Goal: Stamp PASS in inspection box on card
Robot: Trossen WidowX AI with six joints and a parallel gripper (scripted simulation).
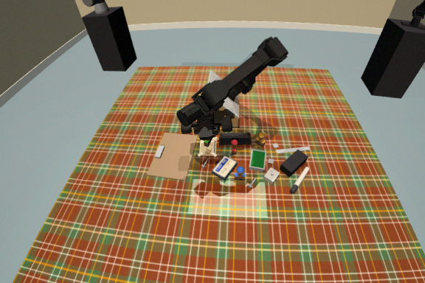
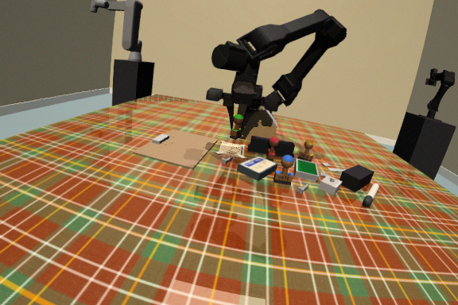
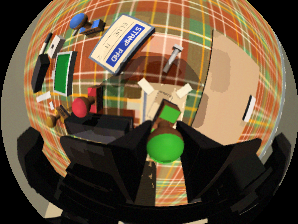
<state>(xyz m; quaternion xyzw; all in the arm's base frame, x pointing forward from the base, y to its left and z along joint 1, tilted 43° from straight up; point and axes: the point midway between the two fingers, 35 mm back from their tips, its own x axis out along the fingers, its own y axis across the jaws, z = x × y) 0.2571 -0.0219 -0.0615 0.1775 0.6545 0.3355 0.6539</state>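
The white card lies 7 cm below my gripper tip, 2 cm behind it and 1 cm to the right of it. Also, from my gripper tip: blue-topped pad box 8 cm to the left, 8 cm ahead, 5 cm below; then red stamp 11 cm to the left, 5 cm below, 1 cm behind; then green stamp right at my gripper tip.
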